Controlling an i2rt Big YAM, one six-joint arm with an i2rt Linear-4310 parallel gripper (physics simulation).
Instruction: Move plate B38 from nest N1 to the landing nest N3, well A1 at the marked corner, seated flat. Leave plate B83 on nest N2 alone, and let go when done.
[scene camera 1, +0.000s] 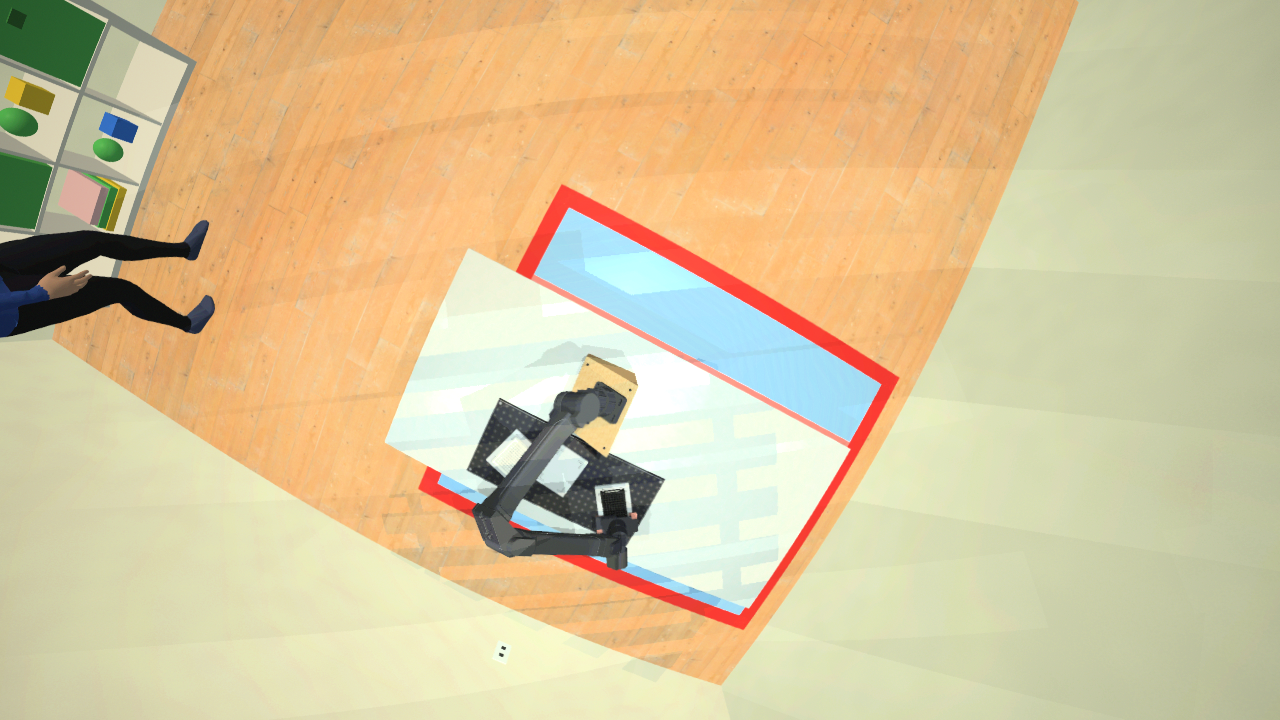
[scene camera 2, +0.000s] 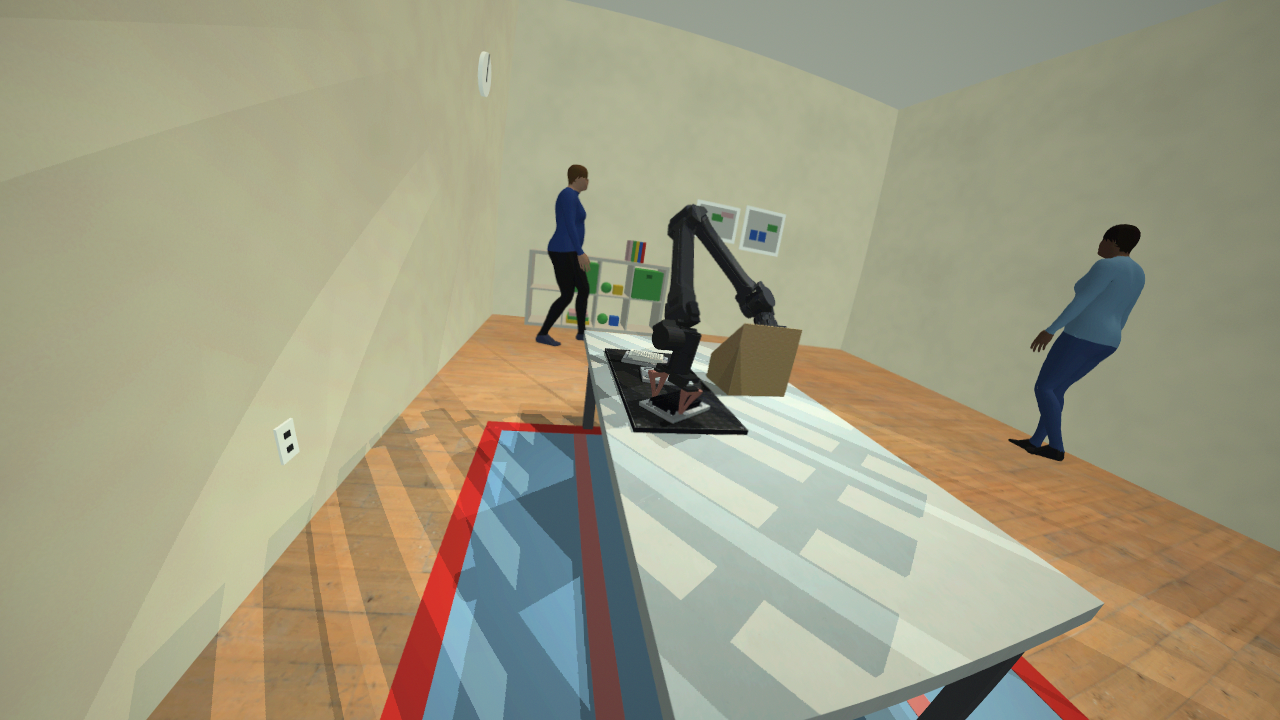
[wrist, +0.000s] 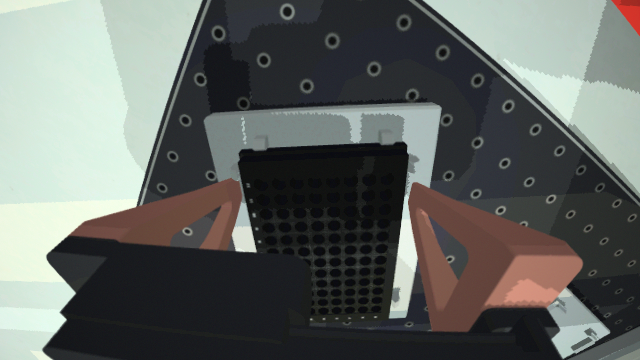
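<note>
A black well plate (scene camera 1: 613, 498) (wrist: 325, 225) lies level in the pale nest (scene camera 1: 598, 501) (scene camera 2: 660, 413) (wrist: 310, 124) at one end of the black board. In the wrist view its far edge is at the nest's two small tabs; its near left part is hidden by the gripper body. My gripper (scene camera 1: 616, 522) (scene camera 2: 671, 402) (wrist: 323, 189) is open around the plate, one pink-brown finger on each long side, with gaps in the wrist view. A white plate (scene camera 1: 510, 454) (scene camera 2: 646, 355) sits at the board's other end. The middle nest (scene camera 1: 566, 470) (wrist: 582, 320) holds no plate. Labels and the marked corner are unreadable.
The perforated black board (scene camera 1: 646, 488) (scene camera 2: 716, 419) (wrist: 525, 240) lies on the pale table (scene camera 1: 716, 447) (scene camera 2: 760, 501). A tan angled block (scene camera 1: 590, 371) (scene camera 2: 760, 358) stands beside it, under the arm's base. Two people (scene camera 2: 568, 223) (scene camera 2: 1096, 304) stand away from the table.
</note>
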